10 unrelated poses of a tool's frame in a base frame.
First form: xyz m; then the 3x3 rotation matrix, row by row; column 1 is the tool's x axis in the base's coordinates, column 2 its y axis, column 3 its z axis. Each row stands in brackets.
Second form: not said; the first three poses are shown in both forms.
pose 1, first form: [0.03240 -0.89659 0.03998], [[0.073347 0.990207 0.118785], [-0.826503 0.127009 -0.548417], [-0.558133 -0.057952 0.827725]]
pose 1, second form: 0.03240 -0.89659 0.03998 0.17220 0.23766 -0.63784 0.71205
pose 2, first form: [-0.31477 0.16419 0.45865], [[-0.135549 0.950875 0.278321], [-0.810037 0.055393 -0.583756], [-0.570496 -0.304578 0.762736]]
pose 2, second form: -0.31477 0.16419 0.45865 0.10761 0.32719 -0.67877 0.64857
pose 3, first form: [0.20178 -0.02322 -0.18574], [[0.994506 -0.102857 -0.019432], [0.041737 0.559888 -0.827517], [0.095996 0.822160 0.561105]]
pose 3, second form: 0.20178 -0.02322 -0.18574 0.46731 -0.03270 0.04096 0.88254
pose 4, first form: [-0.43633 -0.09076 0.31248], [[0.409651 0.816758 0.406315], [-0.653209 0.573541 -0.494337], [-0.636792 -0.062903 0.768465]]
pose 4, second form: -0.43633 -0.09076 0.31248 0.13004 0.31441 -0.44308 0.82941
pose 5, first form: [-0.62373 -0.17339 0.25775], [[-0.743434 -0.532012 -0.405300], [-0.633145 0.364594 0.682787], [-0.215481 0.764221 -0.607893]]
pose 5, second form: -0.62373 -0.17339 0.25775 0.35351 -0.82400 -0.43902 0.05759
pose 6, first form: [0.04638 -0.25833 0.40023], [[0.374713 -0.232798 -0.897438], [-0.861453 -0.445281 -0.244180], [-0.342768 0.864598 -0.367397]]
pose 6, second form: 0.04638 -0.25833 0.40023 0.73949 -0.36993 -0.41928 0.37484
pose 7, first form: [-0.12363 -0.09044 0.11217], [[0.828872 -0.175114 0.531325], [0.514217 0.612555 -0.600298], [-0.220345 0.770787 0.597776]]
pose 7, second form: -0.12363 -0.09044 0.11217 0.39324 0.21558 0.19771 0.87167
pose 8, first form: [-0.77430 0.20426 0.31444], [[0.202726 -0.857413 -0.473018], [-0.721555 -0.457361 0.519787], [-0.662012 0.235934 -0.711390]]
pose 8, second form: -0.77430 0.20426 0.31444 -0.76998 0.51267 0.36853 0.09216
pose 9, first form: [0.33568 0.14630 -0.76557], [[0.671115 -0.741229 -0.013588], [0.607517 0.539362 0.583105], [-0.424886 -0.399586 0.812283]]
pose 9, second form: 0.33568 0.14630 -0.76557 -0.28261 0.11828 0.38788 0.86930
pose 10, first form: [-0.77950 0.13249 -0.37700], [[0.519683 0.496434 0.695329], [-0.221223 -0.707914 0.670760], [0.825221 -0.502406 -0.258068]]
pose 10, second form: -0.77950 0.13249 -0.37700 -0.78830 -0.08728 -0.48222 0.37206
